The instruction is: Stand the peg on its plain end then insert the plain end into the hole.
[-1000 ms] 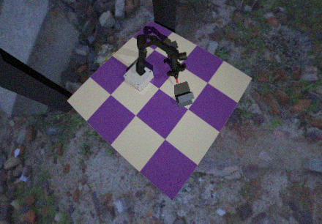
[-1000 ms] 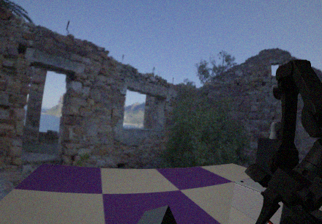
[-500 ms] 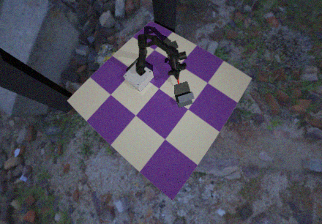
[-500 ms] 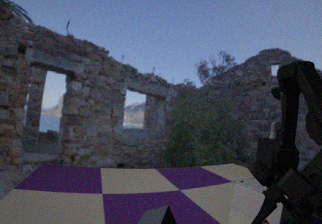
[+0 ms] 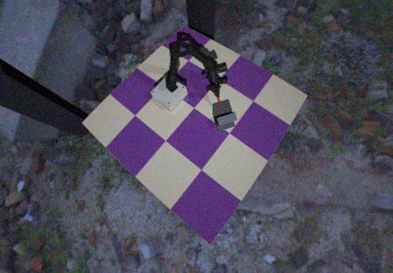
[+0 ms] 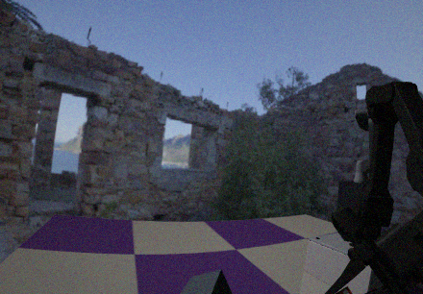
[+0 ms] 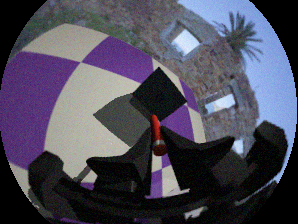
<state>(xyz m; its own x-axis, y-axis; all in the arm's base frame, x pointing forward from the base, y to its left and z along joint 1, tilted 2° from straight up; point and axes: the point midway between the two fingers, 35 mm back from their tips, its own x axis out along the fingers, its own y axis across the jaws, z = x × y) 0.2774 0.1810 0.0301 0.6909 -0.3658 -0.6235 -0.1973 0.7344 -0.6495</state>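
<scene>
My gripper tip is now 130 mm short of the sloped grey panel, 60 mm to the left of it and 60 mm above it. Also, from my gripper tip: red peg 10 mm behind, 10 mm to the left, 10 mm above.
</scene>
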